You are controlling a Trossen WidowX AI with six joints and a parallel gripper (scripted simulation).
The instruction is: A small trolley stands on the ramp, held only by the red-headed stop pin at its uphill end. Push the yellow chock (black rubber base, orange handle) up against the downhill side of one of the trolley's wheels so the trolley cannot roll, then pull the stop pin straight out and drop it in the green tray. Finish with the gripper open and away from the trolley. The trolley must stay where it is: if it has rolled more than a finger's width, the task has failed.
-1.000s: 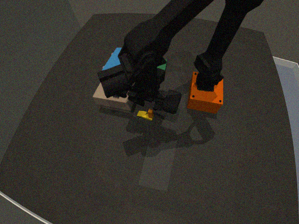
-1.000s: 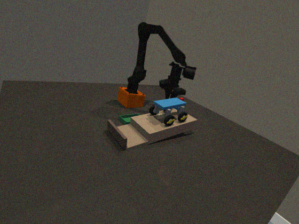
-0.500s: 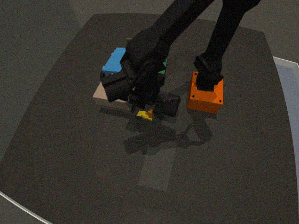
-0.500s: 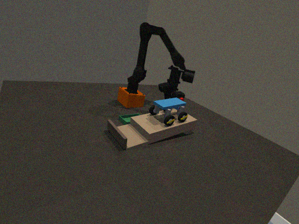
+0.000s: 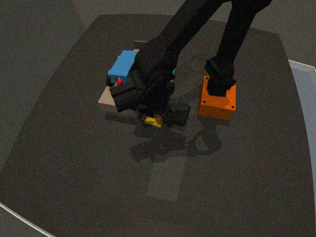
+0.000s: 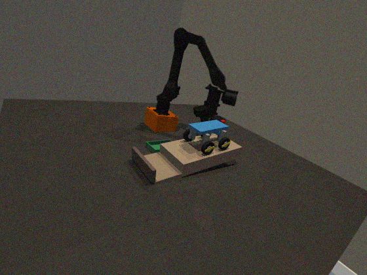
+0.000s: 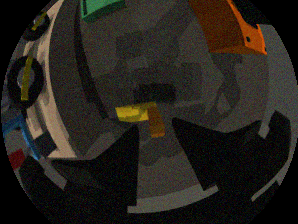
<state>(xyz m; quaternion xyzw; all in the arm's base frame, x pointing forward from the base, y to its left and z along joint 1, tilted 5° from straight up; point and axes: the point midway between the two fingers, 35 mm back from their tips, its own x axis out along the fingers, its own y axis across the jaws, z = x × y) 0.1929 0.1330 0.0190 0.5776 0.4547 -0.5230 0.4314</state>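
My gripper tip is 20 mm short of the yellow chock and 30 mm above it. Also, from my gripper tip: red-headed stop pin: 130 mm ahead, 50 mm to the right, 70 mm above; then trolley: 140 mm ahead, 150 mm to the right, 60 mm above; then raised lip: 130 mm ahead, 410 mm to the right, 20 mm below.
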